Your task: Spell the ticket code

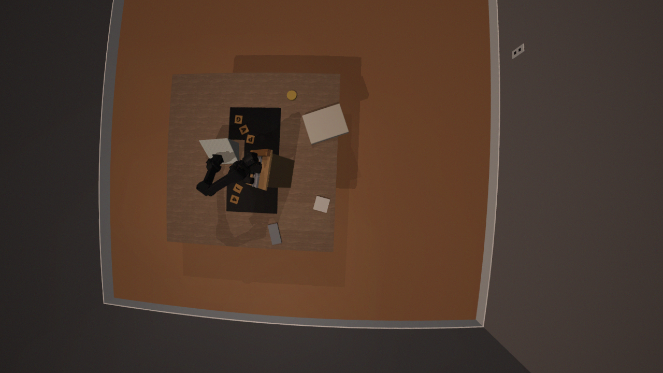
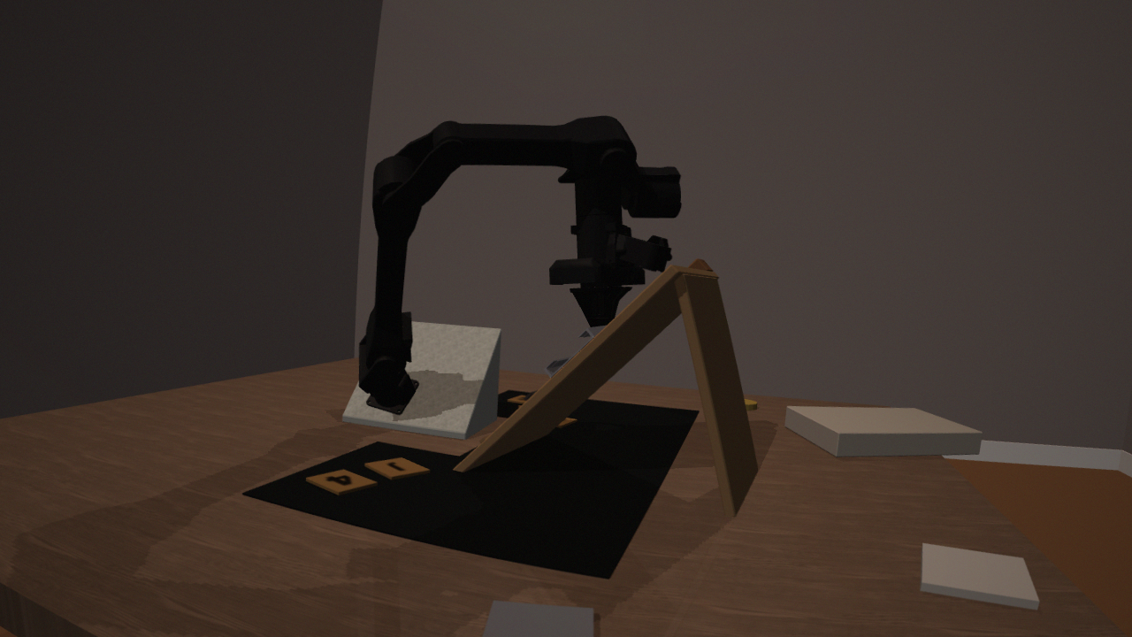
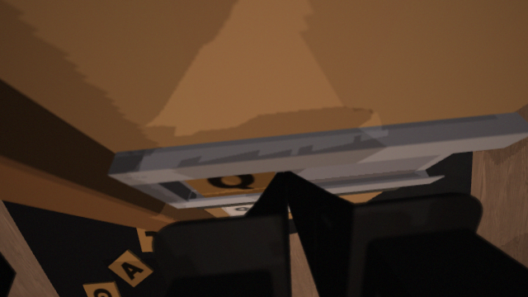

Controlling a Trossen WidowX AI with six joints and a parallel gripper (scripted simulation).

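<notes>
My gripper tip is 130 mm past the p tile, 220 mm to the right of it and 160 mm above it. From my gripper tip the other things lie so: black mat: 140 mm behind, 80 mm to the left, 160 mm below; q tile: 30 mm to the left; white ticket: 70 mm behind, 30 mm to the left, 80 mm below.
</notes>
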